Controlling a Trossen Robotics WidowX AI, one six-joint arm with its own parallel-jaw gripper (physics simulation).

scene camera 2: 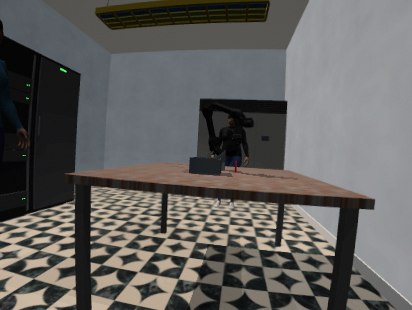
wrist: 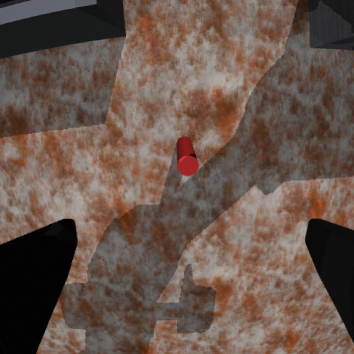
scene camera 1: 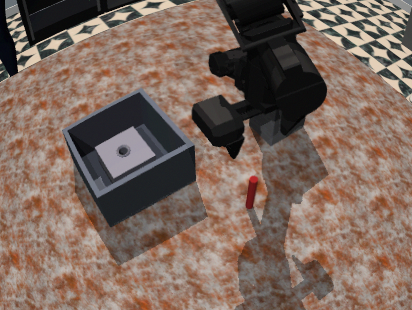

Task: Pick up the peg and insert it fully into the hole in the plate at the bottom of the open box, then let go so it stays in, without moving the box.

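Places are measured from the arm's base along level axes (x ahead, y left, z up), in centimetres.
Where they show: gripper, between the fingertips: (scene camera 2: 237,149) (wrist: 194,231) (scene camera 1: 259,144); arm's base, origin of its link: (scene camera 2: 220,153).
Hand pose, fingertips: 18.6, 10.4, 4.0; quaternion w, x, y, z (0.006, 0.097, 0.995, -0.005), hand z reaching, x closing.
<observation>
Things, the pixels of their top centre, and the offset from my fingertips, as dx, dy, dz. "spot": a spot on its surface instead. Level surfaces: height alone.
- red peg, centre of its top: (wrist: 187,165) (scene camera 1: 253,179) (scene camera 2: 236,161) -0.2, -0.2, -8.7
- open dark grey box, centre of its top: (scene camera 1: 119,136) (scene camera 2: 206,157) +11.7, -21.1, -6.9
- pale square plate, centre of its top: (scene camera 1: 123,150) +11.7, -21.1, -10.6
- round hole, a spot on its surface: (scene camera 1: 123,151) spot: +11.3, -22.0, -12.0
- table, height of its surface: dz -16.7
The red peg (scene camera 1: 252,192) (scene camera 2: 236,167) (wrist: 186,156) stands upright on the table, to the right of the box in scene camera 1. The open dark grey box (scene camera 1: 155,186) (scene camera 2: 205,165) (wrist: 75,30) holds a pale square plate (scene camera 1: 136,162) at its bottom, with a round hole (scene camera 1: 123,151) near the plate's middle. My gripper (wrist: 194,231) is open and empty, high above the table. In the wrist view the peg shows above the line between the two fingertips, and its top faces the camera. In scene camera 1 one fingertip shows between box and peg; the other is hidden.
The arm's grey base block (scene camera 1: 272,131) (wrist: 331,25) stands on the table (scene camera 1: 350,225) (scene camera 2: 150,180), behind the peg in scene camera 1. The box's walls rise well above the plate. The arm's shadow falls beside the peg. A person (scene camera 2: 233,140) stands behind the table.
</observation>
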